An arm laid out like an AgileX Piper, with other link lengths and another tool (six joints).
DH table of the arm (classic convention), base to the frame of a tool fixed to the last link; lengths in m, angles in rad. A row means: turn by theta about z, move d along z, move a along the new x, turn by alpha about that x. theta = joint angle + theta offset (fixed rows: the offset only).
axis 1: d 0.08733  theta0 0  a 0  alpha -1.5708
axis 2: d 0  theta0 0.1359  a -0.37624  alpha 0
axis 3: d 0  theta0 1.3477  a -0.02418  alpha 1.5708
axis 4: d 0.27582  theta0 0  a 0  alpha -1.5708
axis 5: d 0  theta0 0  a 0  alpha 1.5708
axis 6: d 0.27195  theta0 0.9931  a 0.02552  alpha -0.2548
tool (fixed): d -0.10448  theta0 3.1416  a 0  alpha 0
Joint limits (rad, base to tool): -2.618..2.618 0..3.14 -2.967..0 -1.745..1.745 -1.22..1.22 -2.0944..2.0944
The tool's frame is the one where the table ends.
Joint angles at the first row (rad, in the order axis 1, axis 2, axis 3, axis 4, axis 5, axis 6):
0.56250 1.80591 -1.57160 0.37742 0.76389 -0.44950
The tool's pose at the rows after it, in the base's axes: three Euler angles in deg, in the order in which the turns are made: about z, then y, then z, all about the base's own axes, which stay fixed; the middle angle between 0 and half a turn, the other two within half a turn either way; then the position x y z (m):
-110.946 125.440 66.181 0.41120 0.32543 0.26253
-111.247 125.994 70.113 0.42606 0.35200 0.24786
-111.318 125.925 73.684 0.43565 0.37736 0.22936
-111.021 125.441 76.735 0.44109 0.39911 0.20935
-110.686 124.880 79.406 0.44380 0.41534 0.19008
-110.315 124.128 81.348 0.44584 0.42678 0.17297
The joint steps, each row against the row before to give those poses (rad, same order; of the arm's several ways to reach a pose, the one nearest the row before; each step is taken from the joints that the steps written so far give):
0.01788 0.10455 -0.13645 0.01193 0.06081 -0.04134
0.02153 0.09622 -0.11159 0.01856 0.03831 -0.04944
0.02207 0.08249 -0.07978 0.02867 0.01281 -0.05098
0.01864 0.06694 -0.04978 0.03714 -0.00472 -0.04999
0.01296 0.05109 -0.02553 0.04150 -0.01139 -0.05484
0.00714 0.03827 -0.00916 0.04346 -0.01752 -0.05230

